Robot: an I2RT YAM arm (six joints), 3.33 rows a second.
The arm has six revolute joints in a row. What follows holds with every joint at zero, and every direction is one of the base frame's. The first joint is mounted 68 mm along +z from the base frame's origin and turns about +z. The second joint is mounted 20 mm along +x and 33.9 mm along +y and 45.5 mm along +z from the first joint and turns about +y. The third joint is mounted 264 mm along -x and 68.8 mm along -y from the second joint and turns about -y. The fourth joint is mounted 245 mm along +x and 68.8 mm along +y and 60 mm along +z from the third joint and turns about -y. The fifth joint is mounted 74 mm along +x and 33.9 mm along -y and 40.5 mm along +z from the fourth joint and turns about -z. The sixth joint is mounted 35.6 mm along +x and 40.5 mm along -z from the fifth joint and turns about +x. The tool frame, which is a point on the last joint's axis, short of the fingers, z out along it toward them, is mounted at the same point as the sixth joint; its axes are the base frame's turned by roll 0, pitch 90 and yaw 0 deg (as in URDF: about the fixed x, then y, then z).
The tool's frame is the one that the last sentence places.
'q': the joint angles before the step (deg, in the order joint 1, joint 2, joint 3, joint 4, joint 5, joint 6). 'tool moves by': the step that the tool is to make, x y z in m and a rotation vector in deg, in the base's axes. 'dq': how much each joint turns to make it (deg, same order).
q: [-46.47, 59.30, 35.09, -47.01, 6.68, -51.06]
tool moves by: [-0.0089, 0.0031, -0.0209, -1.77, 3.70, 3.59]
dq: [-1.05, -0.79, -5.20, 3.95, 2.24, -5.70]
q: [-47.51, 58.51, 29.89, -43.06, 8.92, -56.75]
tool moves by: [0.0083, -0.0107, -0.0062, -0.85, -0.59, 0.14]
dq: [-0.37, 4.09, 0.26, 4.94, -0.04, -0.54]
